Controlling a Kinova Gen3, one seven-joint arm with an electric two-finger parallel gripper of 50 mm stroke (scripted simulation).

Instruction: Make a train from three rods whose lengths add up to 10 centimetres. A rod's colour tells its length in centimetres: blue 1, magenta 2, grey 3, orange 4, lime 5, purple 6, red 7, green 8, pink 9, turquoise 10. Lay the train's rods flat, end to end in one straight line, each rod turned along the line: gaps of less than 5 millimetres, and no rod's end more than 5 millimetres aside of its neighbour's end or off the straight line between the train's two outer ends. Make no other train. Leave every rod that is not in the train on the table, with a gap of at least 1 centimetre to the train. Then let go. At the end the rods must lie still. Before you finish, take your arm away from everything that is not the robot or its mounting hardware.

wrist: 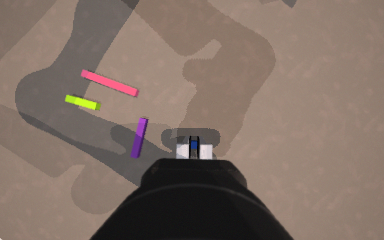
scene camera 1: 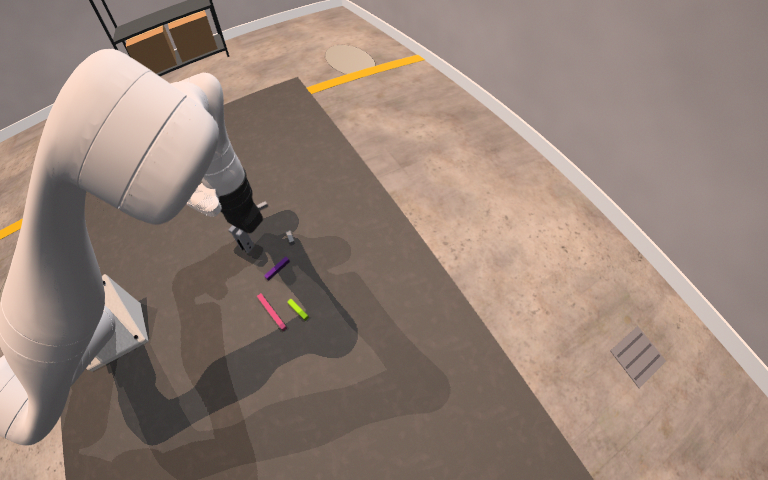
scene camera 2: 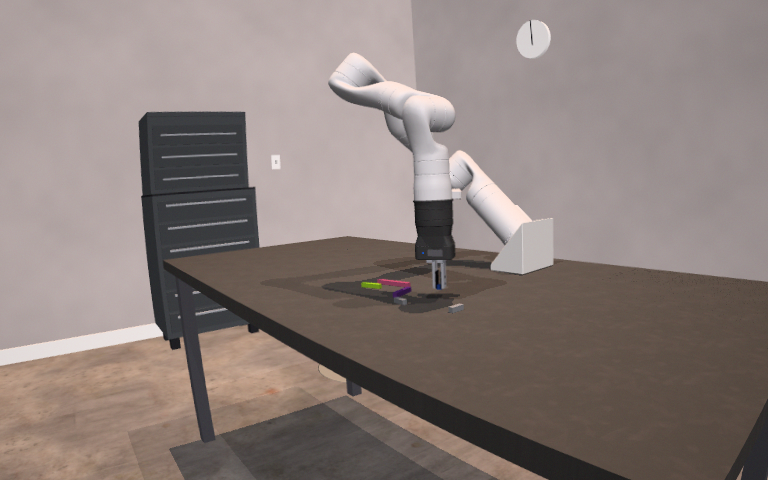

Labels:
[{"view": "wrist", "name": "my gripper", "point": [194,143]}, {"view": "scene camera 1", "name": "my gripper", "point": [247,247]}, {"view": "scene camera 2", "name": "my gripper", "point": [439,287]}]

